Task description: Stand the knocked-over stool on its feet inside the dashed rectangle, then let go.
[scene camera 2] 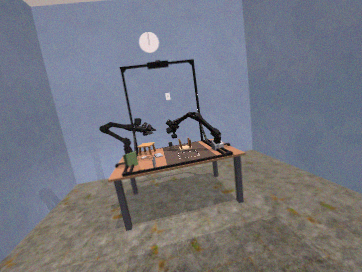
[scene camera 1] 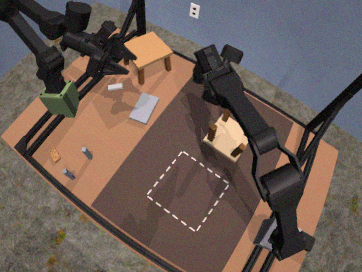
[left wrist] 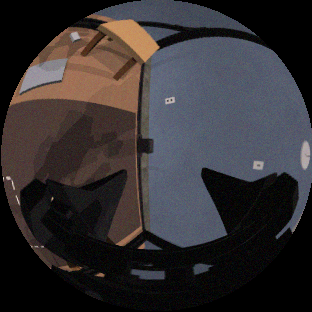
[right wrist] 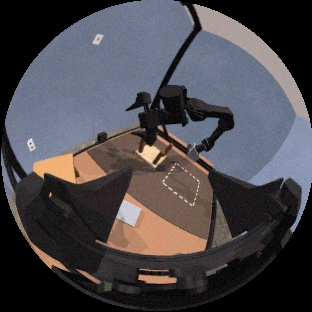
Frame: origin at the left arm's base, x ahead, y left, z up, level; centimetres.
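Where they show: left gripper, between the fingertips: (scene camera 2: 171, 134) (left wrist: 164, 172) (right wrist: 127, 121); right gripper, between the fingertips: (scene camera 2: 154, 131) (scene camera 1: 133, 65) (right wrist: 171, 172); left arm's base, origin of its link: (scene camera 2: 217, 141) (scene camera 1: 281, 236) (right wrist: 196, 149); right arm's base, origin of its link: (scene camera 2: 129, 153) (scene camera 1: 55, 88).
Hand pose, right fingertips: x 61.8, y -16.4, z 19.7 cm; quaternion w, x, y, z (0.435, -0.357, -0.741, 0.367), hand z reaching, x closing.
Things, the pixels of their centre, and the offset from my right fingertips. "pt": a spot on its surface instead.
- pale stool, middle of its body: (scene camera 1: 232, 131) (right wrist: 154, 148) (scene camera 2: 184, 143) dx -32.5, dy -8.9, dz -21.6 cm
- dashed white rectangle, a spot on its surface: (scene camera 1: 228, 185) (right wrist: 176, 163) pt dx -40.1, dy +7.1, dz -27.0 cm
- orange-topped stool, middle of its body: (left wrist: 122, 45) (right wrist: 58, 188) (scene camera 1: 146, 57) (scene camera 2: 147, 148) dx +11.6, dy -21.7, dz -22.0 cm
- grey plate, middle of its body: (scene camera 1: 144, 107) (right wrist: 121, 209) dx +0.3, dy -3.4, dz -27.1 cm
- white block, middle of its body: (scene camera 1: 115, 87) dx +16.2, dy -5.4, dz -27.0 cm
The pale stool (scene camera 1: 233, 131) (scene camera 2: 185, 148) (right wrist: 149, 154) lies upside down on the dark mat, seat down and brown legs up; the left arm hides part of it in scene camera 1. The dashed white rectangle (scene camera 1: 228, 185) (right wrist: 176, 164) is marked on the mat, below and left of the stool in scene camera 1, apart from it. My left gripper (left wrist: 164, 172) is open and empty, raised above the mat on the stool's wall side. My right gripper (scene camera 1: 131, 64) (right wrist: 171, 172) is open and empty, raised near the orange-topped stool, far from the pale one.
An orange-topped stool (scene camera 1: 150, 49) (left wrist: 132, 37) (right wrist: 57, 167) stands upright at the back left. A grey plate (scene camera 1: 144, 108) (left wrist: 45, 76) (right wrist: 129, 212) and a white block (scene camera 1: 115, 86) (left wrist: 75, 36) lie near it. Two grey pegs (scene camera 1: 87, 153) (scene camera 1: 69, 174) stand farther forward. A green box (scene camera 1: 61, 100) is by the right arm.
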